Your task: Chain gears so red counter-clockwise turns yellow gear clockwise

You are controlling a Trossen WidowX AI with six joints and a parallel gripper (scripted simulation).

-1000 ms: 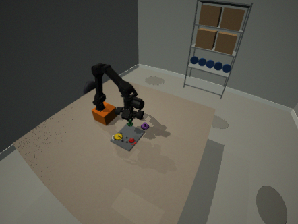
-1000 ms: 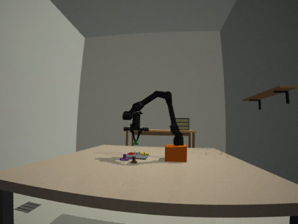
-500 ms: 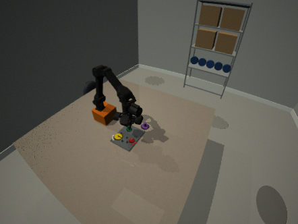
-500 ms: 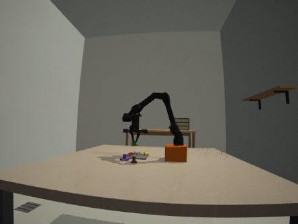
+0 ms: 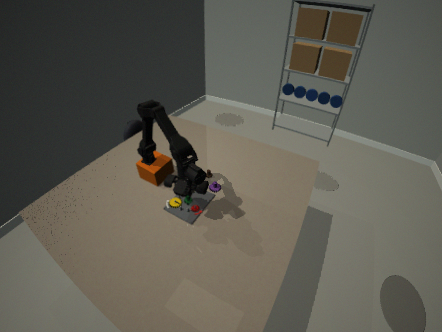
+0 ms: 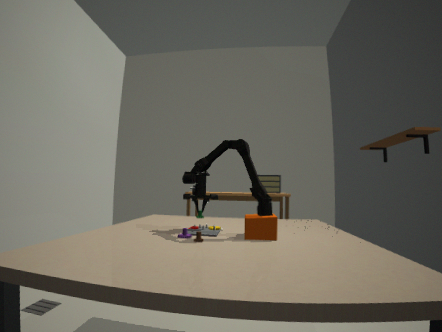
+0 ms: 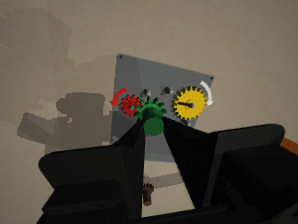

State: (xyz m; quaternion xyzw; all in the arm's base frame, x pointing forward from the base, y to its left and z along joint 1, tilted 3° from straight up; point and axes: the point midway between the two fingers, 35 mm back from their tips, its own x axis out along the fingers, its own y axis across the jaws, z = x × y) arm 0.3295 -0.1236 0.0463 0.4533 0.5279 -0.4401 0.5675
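The red gear lies 30 mm ahead of my gripper tip, 10 mm to the left of it and 80 mm below it. Round my gripper tip: red arrow: 50 mm ahead, 90 mm below; then green gear: 10 mm below; then yellow gear: 80 mm behind, 80 mm below.
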